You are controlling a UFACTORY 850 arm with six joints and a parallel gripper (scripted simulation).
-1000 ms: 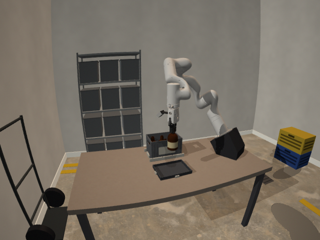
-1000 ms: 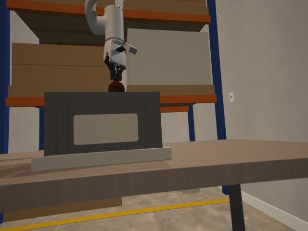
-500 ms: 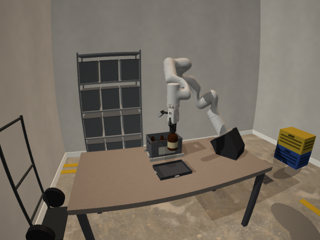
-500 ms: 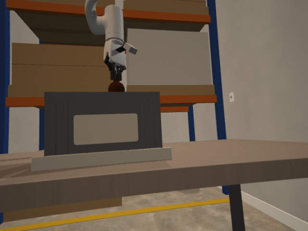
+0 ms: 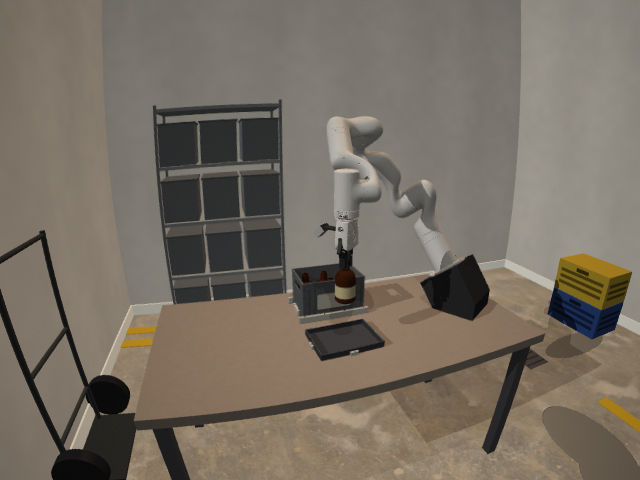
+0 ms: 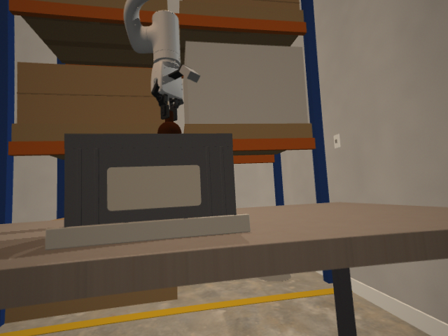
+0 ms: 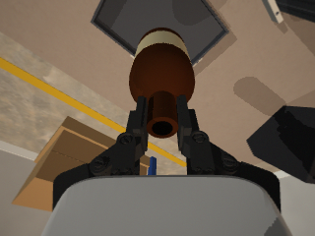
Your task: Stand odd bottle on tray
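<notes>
The bottle is 7 cm below my hand. Round my hand: black tray: 31 cm below; dark grey crate: 27 cm to the right, 24 cm below, 10 cm behind.
</notes>
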